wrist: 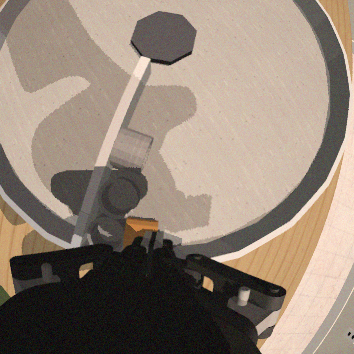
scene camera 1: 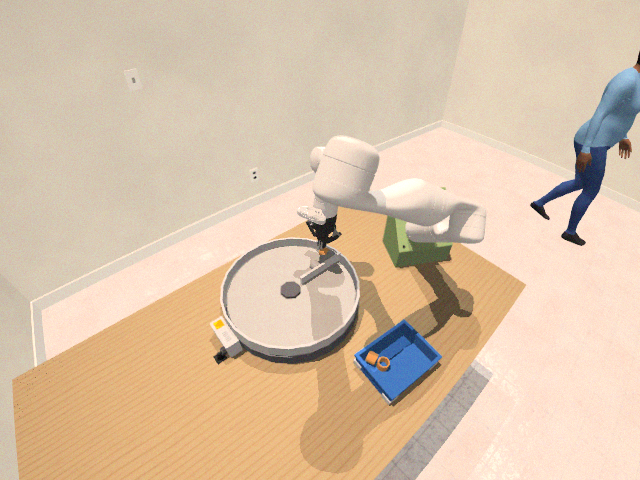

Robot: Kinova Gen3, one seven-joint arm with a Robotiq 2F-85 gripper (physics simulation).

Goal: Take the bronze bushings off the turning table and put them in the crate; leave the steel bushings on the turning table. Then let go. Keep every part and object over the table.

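Places are measured from the arm's base along level axes (x down, y ahead, z right), in metres.
Pixels of known places: gripper, fingertip midpoint: (wrist: pixel 153 243) (scene camera 1: pixel 321 247); arm's base, origin of the base link: (scene camera 1: pixel 417 229).
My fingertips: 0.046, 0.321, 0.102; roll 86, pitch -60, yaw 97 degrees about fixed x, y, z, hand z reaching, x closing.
For each thing: its top centre in the pictures, then the offset to it from my fingertips, as dx, dy, dz. "pt": a spot on its surface instead.
- bronze bushing, middle of its top: (wrist: pixel 139 243) (scene camera 1: pixel 324 248) +0.000, -0.007, -0.009
- turning table, middle of its top: (wrist: pixel 163 33) (scene camera 1: pixel 290 289) +0.023, +0.156, -0.103
- steel bushing, middle of its top: (wrist: pixel 128 148) +0.000, +0.048, -0.056
- rim, surface spot: (wrist: pixel 106 231) pt +0.032, -0.025, -0.036
- blue crate, middle of its top: (scene camera 1: pixel 399 355) +0.034, -0.023, -0.429
- grey bar, surface spot: (wrist: pixel 120 112) (scene camera 1: pixel 313 269) pt +0.000, +0.066, -0.078
- dark hub, middle of its top: (wrist: pixel 163 33) (scene camera 1: pixel 290 289) +0.023, +0.156, -0.103
- small grey box, surface spot: (scene camera 1: pixel 226 335) pt +0.026, +0.377, -0.179
A bronze bushing (scene camera 1: pixel 322 252) (wrist: pixel 141 224) is at the back right of the turning table (scene camera 1: pixel 263 320) (wrist: pixel 260 115), inside the rim, partly hidden by the fingers. My gripper (scene camera 1: pixel 321 246) (wrist: pixel 153 243) points down there; its fingers are shut together with nothing seen between them, right against or just over the bronze bushing. In the wrist view, one steel bushing (wrist: pixel 133 148) lies on its side by the bar, and two more, a middle one (wrist: pixel 121 195) and one near the rim (wrist: pixel 106 231), are in shadow. Two bronze bushings (scene camera 1: pixel 371 358) (scene camera 1: pixel 383 363) are in the blue crate (scene camera 1: pixel 410 369).
A grey bar (scene camera 1: pixel 320 268) (wrist: pixel 120 112) runs from near the dark hub (scene camera 1: pixel 290 289) (wrist: pixel 164 37) to the rim, close to the bushings. A small grey box (scene camera 1: pixel 226 335) with a yellow label stands at the turning table's left. The arm's green base (scene camera 1: pixel 418 253) stands behind the crate. A person (scene camera 1: pixel 599 139) is on the floor beyond.
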